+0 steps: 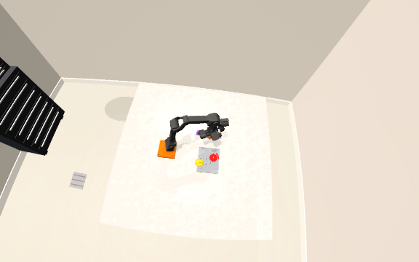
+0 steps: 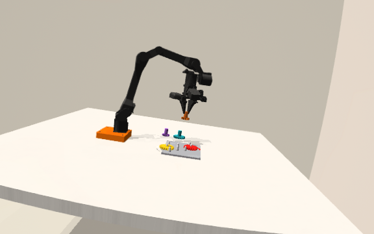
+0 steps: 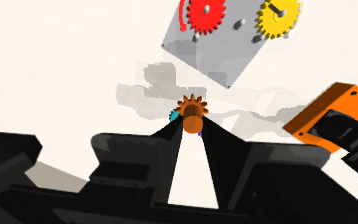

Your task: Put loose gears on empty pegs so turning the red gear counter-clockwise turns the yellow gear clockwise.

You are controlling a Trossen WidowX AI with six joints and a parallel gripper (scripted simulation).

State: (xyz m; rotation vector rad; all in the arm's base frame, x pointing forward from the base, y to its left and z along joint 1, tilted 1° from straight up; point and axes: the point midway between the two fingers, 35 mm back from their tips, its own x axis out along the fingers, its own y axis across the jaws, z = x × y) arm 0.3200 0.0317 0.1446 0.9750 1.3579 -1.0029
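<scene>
The red gear is 20 mm ahead of my gripper tip, 140 mm to the right of it and 130 mm below it. Round my gripper tip: orange gear (10 mm below); purple gear (80 mm behind, 100 mm to the left, 130 mm below); teal gear (10 mm behind, 80 mm to the left, 130 mm below).
</scene>
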